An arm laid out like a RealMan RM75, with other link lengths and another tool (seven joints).
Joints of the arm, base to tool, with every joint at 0 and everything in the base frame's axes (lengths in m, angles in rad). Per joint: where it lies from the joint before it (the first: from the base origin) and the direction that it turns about. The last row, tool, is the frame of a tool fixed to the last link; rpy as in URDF.
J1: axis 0 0 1 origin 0 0 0.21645
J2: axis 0 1 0 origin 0 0 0
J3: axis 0 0 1 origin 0 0 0.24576
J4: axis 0 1 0 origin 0 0 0
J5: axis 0 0 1 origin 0 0 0.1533
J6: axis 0 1 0 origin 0 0 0
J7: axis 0 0 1 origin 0 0 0.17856
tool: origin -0.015 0.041 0.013 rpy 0 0.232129 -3.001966
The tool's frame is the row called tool.
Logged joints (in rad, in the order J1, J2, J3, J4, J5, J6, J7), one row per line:
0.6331, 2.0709, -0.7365, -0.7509, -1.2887, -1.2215, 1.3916
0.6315, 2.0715, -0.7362, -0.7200, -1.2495, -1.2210, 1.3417
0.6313, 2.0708, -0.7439, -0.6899, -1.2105, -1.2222, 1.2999
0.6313, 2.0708, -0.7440, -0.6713, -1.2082, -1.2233, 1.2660
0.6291, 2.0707, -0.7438, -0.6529, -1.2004, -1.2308, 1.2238
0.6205, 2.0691, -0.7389, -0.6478, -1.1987, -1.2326, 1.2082
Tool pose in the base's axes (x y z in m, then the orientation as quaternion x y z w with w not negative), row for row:
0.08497, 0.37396, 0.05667, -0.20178, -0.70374, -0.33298, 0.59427
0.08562, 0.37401, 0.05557, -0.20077, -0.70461, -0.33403, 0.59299
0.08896, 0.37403, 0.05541, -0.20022, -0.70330, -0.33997, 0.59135
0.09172, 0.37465, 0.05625, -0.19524, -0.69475, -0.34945, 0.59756
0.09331, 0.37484, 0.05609, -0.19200, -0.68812, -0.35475, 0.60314
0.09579, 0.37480, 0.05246, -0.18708, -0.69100, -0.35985, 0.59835
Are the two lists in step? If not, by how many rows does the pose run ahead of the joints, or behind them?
The pose runs 2 rows behind the joints: the pose in row i belongs to the joints in row i - 2.
